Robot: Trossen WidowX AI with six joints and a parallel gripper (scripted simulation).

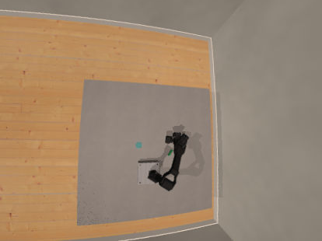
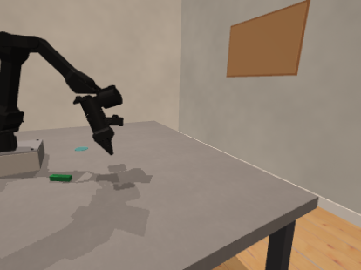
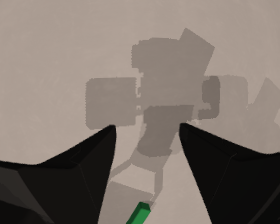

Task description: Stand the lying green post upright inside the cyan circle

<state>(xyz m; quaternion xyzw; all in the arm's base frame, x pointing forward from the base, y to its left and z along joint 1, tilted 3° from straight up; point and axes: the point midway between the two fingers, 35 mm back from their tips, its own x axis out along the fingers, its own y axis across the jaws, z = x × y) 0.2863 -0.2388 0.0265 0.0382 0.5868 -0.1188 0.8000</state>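
Now: hand 15 cm past the green post, 4 cm to the right of it and 10 cm above it. From my hand the other things lie so: cyan circle: 3 cm behind, 33 cm to the left, 11 cm below.
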